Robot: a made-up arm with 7 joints.
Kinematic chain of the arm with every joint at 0, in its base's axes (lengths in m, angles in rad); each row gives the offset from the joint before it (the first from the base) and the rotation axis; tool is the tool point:
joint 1: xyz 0 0 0.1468 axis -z
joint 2: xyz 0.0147 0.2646 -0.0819 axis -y
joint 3: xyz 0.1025 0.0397 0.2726 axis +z
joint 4: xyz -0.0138 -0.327 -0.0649 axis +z
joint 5: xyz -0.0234 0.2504 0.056 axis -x
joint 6: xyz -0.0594 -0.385 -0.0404 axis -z
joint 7: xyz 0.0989 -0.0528 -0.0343 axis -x
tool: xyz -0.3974 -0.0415 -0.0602
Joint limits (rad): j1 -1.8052..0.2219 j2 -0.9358..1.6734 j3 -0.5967..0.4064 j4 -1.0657..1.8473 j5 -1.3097..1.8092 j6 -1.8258..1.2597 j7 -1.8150..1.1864
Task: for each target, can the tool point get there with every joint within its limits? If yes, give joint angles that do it. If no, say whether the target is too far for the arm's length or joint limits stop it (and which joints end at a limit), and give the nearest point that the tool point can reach.
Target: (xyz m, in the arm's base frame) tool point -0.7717 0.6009 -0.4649
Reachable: no: joint limits stop it (at a limit: joint 1, joint 2, joint 3, joint 5, joint 7) | nearest point -0.7435 0.5446 -0.4160 | short by 0.080 m
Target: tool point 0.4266 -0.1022 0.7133
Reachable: yes | joints -0.7335 -0.5933 -0.3542 1.4990 1.2081 0.0964 0.4968
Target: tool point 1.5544 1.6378 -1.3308
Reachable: no: too far | nearest point 0.5512 0.5807 -0.1956 | short by 1.847 m
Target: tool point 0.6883 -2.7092 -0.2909
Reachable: no: too far | nearest point 0.2226 -1.0263 -0.0699 | short by 1.760 m
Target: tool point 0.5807 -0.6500 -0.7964
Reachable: no: joint limits stop it (at a limit: joint 1, joint 2, joint 3, joint 4, joint 5, joint 7) | nearest point 0.3756 -0.6424 -0.5239 | short by 0.341 m
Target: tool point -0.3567 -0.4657 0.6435
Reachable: yes | joints -0.4515 0.7280 -0.1513 0.7444 1.0669 -1.2467 -1.5719
